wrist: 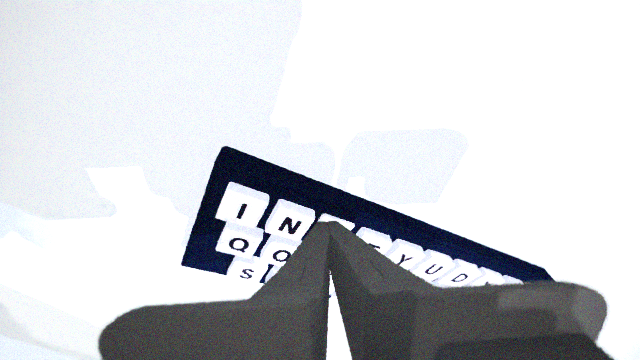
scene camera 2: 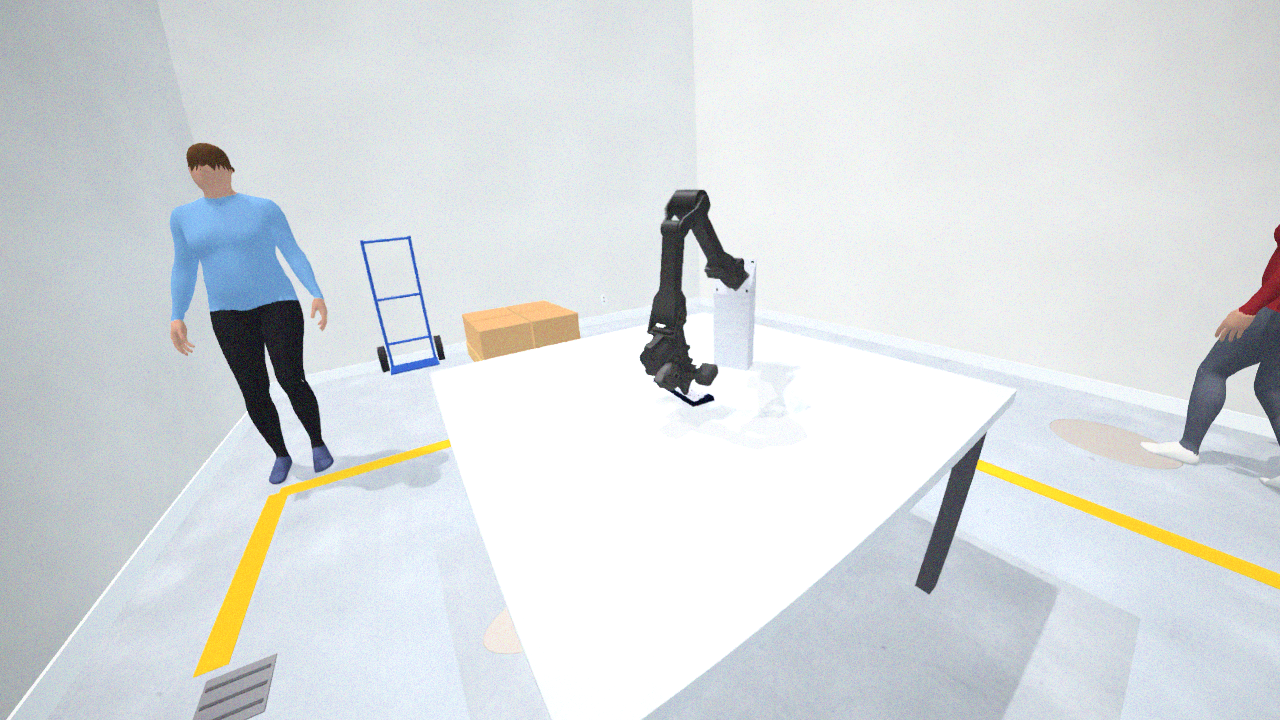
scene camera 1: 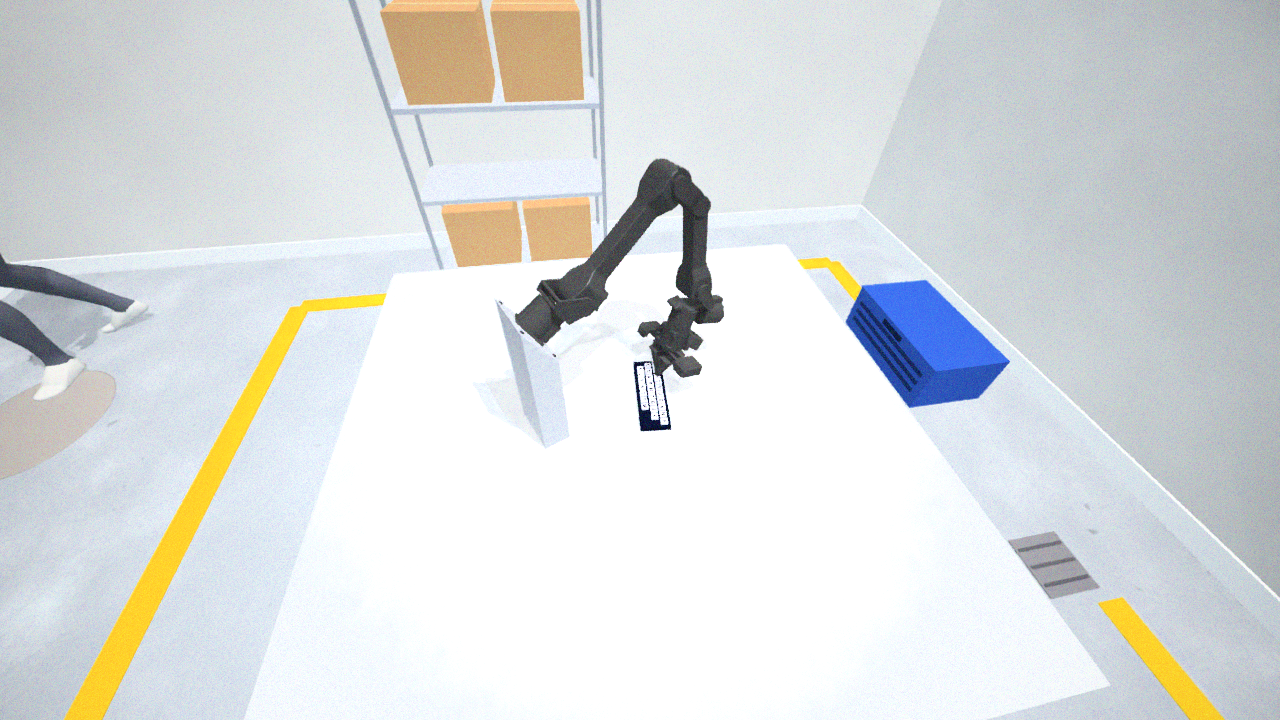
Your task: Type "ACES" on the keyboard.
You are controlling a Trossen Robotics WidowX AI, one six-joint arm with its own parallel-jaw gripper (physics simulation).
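The dark blue keyboard lies on the white table, with white keys facing up. My gripper is shut and empty, pointing down over the keyboard. In the wrist view its tips overlap the third key of the top row, right of the N key; that key's letter is hidden. Whether the tips touch it I cannot tell. The S key shows at the lower left. The fingers hide much of the lower rows; the C and E letters do not show.
A white upright panel stands on the table beside the keyboard, close to the arm's base. A blue cabinet is on the floor beyond the table edge. A person in a blue shirt and a hand truck are away from the table.
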